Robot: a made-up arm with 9 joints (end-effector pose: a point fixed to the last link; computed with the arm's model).
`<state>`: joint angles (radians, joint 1 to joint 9).
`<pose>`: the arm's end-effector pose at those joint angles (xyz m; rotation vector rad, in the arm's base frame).
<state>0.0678 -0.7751 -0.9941 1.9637 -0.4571 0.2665 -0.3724 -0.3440 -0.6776</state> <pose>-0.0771 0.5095 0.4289 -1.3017 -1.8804 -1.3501</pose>
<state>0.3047 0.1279 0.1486 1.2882 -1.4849 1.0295 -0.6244 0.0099 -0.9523</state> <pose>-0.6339 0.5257 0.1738 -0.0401 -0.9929 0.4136</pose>
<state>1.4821 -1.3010 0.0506 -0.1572 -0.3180 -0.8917 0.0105 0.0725 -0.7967</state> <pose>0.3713 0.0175 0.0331 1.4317 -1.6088 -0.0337</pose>
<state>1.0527 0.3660 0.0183 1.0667 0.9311 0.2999 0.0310 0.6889 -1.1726</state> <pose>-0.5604 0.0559 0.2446 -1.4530 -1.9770 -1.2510</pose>
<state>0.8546 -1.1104 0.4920 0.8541 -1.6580 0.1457 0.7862 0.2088 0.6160</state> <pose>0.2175 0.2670 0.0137 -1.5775 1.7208 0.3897</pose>
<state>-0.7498 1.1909 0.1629 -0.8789 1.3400 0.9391 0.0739 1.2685 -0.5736</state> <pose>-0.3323 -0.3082 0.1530 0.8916 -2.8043 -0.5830</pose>
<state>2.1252 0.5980 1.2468 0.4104 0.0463 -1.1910 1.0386 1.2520 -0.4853</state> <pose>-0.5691 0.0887 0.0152 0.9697 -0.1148 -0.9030</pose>
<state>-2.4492 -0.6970 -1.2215 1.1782 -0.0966 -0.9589 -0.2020 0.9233 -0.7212</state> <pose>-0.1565 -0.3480 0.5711 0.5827 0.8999 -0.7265</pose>
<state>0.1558 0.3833 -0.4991 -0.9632 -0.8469 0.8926 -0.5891 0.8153 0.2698</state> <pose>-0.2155 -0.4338 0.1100 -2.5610 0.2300 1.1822</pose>
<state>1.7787 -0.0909 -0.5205 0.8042 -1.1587 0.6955 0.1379 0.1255 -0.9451</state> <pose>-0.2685 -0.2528 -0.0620 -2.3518 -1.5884 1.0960</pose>
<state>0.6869 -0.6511 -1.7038 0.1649 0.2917 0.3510 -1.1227 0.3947 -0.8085</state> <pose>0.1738 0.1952 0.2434 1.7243 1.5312 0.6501</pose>
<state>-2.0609 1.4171 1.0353 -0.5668 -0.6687 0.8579 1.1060 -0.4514 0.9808</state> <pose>-0.2001 0.1297 -0.4279 -1.5253 -0.0185 -0.6251</pose>
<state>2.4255 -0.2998 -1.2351 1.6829 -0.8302 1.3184 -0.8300 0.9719 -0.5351</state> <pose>-0.3806 -0.5412 -0.3168 -0.6218 -0.3224 2.2618</pose>
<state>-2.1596 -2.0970 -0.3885 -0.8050 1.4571 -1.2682 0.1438 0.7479 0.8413</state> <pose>0.5433 0.2265 0.5207 1.0859 -2.2556 -0.4986</pose>
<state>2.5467 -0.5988 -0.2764 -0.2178 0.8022 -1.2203 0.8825 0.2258 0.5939</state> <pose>-0.1056 -0.5794 0.0067 -0.5687 1.0725 1.9766</pose>
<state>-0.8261 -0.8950 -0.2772 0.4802 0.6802 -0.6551 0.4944 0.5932 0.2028</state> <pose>-0.0188 0.3615 0.7207 -1.1777 1.9867 -0.9092</pose>
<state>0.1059 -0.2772 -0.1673 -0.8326 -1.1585 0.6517 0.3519 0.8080 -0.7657</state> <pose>-0.4490 -0.1527 0.1707 -2.5497 -0.2017 -0.0936</pose>
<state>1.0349 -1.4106 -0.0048 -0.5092 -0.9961 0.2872 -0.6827 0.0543 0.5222</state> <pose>0.0286 -0.0756 0.0188 -1.1903 2.6301 0.7212</pose>
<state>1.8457 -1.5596 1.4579 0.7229 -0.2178 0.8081 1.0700 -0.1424 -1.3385</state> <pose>0.4195 0.0907 -0.0876 1.2154 -0.4101 1.2425</pose>
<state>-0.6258 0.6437 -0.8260 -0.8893 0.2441 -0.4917 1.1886 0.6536 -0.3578</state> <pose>-0.5253 0.0011 0.0085 1.2613 0.3464 2.6034</pose>
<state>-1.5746 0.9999 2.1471 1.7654 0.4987 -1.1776 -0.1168 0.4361 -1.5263</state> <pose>-0.3065 -0.0590 0.4264 -1.2592 -0.6348 1.0884</pose>
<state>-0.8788 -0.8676 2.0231 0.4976 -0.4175 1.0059 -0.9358 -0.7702 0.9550</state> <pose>0.0628 0.2463 0.7930 -0.3813 -0.3294 2.0647</pose>
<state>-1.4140 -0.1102 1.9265 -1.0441 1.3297 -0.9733 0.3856 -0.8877 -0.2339</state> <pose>-0.4540 -0.3597 0.6443 2.3226 0.8230 0.7171</pose>
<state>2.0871 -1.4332 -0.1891 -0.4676 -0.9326 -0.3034 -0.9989 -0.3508 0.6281</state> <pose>0.1784 -0.2623 0.2862 0.4019 -2.9491 0.1646</pose>
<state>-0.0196 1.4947 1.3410 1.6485 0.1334 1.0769 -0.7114 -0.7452 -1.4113</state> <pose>-0.6294 -0.2507 0.3441 -0.4914 -2.1345 0.3082</pose>
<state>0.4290 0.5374 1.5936 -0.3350 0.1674 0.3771 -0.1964 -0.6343 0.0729</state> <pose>-0.5327 -0.0212 0.5073 1.0102 0.7755 -1.3902</pose>
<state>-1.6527 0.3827 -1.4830 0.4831 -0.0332 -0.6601 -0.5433 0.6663 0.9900</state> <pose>-0.4817 0.0634 0.4236 -0.2169 -0.1186 0.4460</pose>
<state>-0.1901 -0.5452 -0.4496 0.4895 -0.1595 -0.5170 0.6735 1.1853 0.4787</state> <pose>-0.1722 0.3854 0.3530 -1.4162 0.7173 -0.7753</pose>
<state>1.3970 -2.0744 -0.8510 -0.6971 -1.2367 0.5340 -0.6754 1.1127 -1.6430</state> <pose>0.0845 -0.3354 0.2594 1.6115 0.2764 1.9602</pose>
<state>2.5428 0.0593 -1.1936 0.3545 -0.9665 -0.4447 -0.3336 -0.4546 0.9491</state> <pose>-0.2735 -0.2906 0.0517 0.1193 -0.1574 0.5854</pose>
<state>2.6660 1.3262 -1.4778 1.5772 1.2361 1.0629 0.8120 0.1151 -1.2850</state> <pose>-0.5616 0.3282 0.4101 -1.3576 -1.2244 -1.9912</pose>
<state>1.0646 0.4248 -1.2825 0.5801 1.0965 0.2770 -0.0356 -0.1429 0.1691</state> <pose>-0.4836 -0.0825 0.1574 -1.4274 -1.1425 -1.5889</pose>
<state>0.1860 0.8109 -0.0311 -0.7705 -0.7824 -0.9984 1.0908 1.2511 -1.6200</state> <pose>-0.5137 -0.1719 0.2097 0.8336 2.4455 -0.6028</pose>
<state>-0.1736 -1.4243 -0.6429 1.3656 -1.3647 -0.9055 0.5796 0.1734 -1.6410</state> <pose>0.4469 0.2760 0.6912 -2.3949 -1.4471 -0.6170</pose>
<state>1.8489 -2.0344 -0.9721 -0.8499 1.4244 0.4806 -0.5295 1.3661 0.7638</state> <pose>0.2133 0.0358 0.3221 0.4595 -0.1652 1.4758</pose>
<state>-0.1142 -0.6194 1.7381 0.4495 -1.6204 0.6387 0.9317 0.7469 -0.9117</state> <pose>-0.2298 0.4080 0.6857 -1.0164 1.5005 0.5618</pose>
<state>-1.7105 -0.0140 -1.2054 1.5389 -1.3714 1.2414 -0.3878 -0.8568 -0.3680</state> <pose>-0.5477 -0.0550 0.8077 0.4150 -0.9186 -2.3831</pose>
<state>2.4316 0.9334 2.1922 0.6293 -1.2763 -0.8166 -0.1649 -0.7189 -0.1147</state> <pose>-0.8281 0.0824 0.3290 1.1283 1.9616 1.1132</pose>
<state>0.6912 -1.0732 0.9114 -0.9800 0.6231 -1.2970 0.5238 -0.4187 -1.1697</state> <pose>0.0600 0.4146 -0.0803 0.3725 -0.4276 -1.5958</pose>
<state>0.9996 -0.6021 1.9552 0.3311 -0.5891 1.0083 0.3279 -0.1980 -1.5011</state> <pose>-0.2520 0.4515 0.0892 -2.6421 0.2521 0.2613</pose>
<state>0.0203 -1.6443 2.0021 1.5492 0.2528 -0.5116 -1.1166 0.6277 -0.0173</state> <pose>0.5387 -0.0936 0.4111 1.3232 1.0137 0.1898</pose>
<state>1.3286 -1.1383 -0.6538 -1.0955 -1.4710 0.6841 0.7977 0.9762 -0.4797</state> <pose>-0.2997 -0.1227 0.1270 1.6714 -0.1359 1.4442</pose>
